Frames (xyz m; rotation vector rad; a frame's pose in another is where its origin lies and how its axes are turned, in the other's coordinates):
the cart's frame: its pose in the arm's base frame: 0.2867 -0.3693 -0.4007 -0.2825 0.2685 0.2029
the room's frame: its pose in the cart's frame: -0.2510 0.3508 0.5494 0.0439 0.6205 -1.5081
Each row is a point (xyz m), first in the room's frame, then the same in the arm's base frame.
Working: the room's frame: its pose in the arm's base frame: 0.0950 0.0857 0.0934 -0.4327 0.5992 -1.4007

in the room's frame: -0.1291 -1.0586 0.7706
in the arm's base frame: -0.2583 0.0229 1.3593
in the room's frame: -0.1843 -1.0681 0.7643
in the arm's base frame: -0.2731 0.0767 1.3675
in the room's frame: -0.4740 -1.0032 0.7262
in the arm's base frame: -0.2644 0.3743 1.3368
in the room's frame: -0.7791 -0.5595 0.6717
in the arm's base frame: 0.0285 0.7382 1.0635
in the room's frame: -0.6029 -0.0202 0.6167
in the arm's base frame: 0.4257 0.6388 0.6670
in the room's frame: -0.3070 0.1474 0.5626
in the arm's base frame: 0.5412 0.3718 0.4827
